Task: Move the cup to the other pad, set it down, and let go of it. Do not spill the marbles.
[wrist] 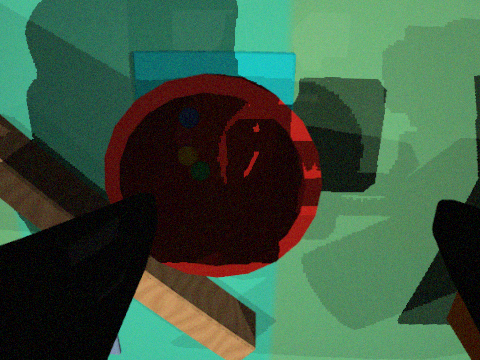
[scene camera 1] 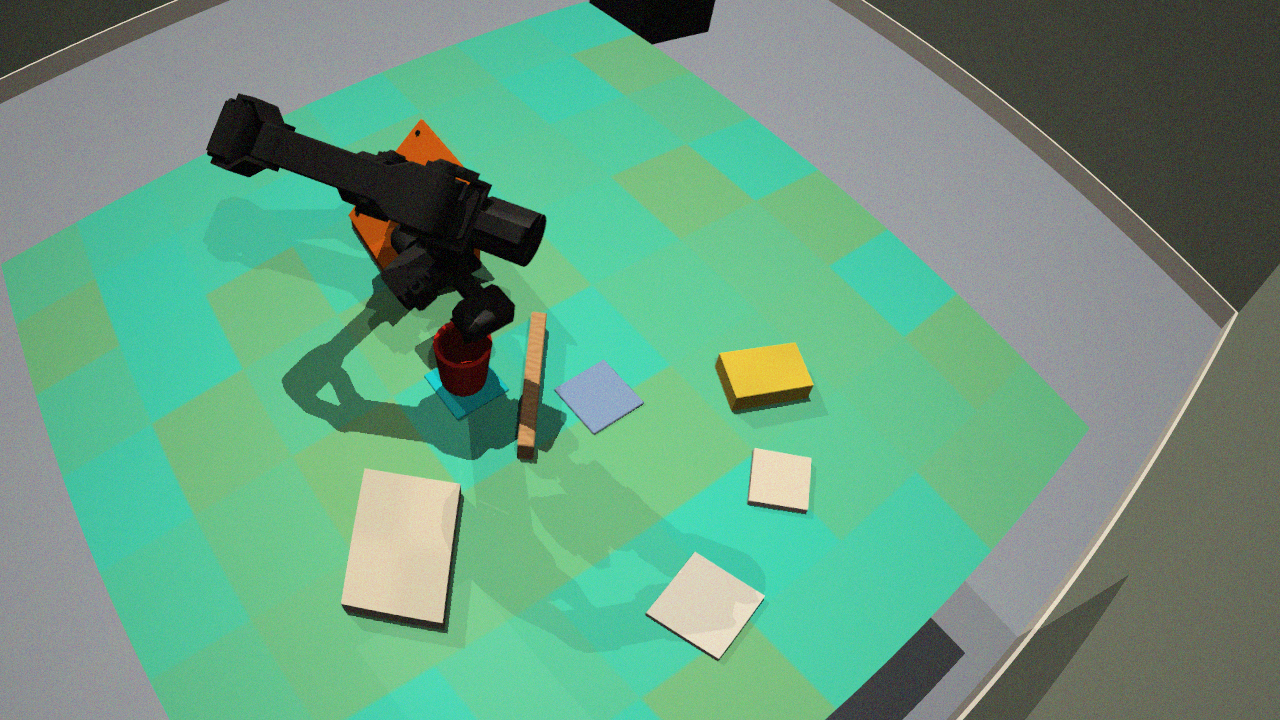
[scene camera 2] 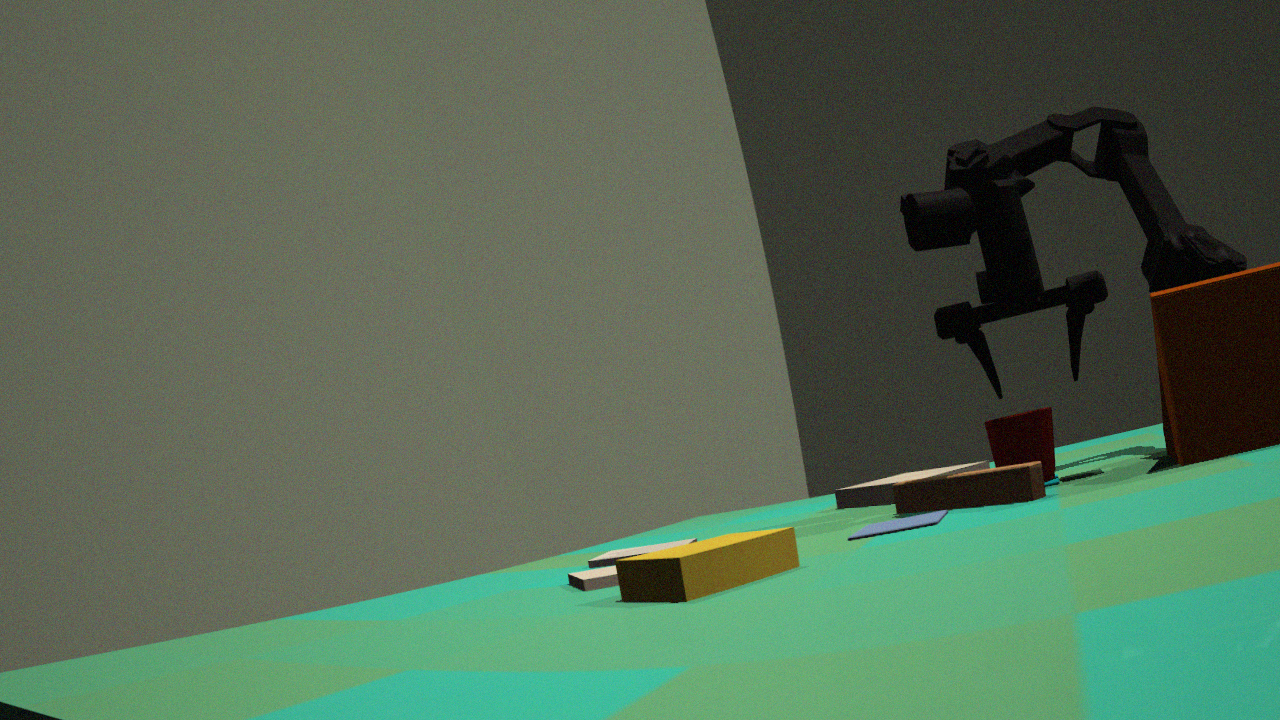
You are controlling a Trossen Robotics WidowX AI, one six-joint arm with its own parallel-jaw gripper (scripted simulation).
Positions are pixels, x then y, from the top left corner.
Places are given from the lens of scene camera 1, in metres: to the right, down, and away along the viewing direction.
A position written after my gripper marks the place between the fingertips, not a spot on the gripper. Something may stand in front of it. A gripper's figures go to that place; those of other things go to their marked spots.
my gripper [scene camera 1: 449, 319]: -0.23, -0.05, 1.07
grey-blue pad [scene camera 1: 598, 396]: -0.05, 0.04, 1.15
wooden bar [scene camera 1: 527, 425]: -0.13, 0.08, 1.07
teal pad [scene camera 1: 459, 406]: -0.22, 0.06, 1.11
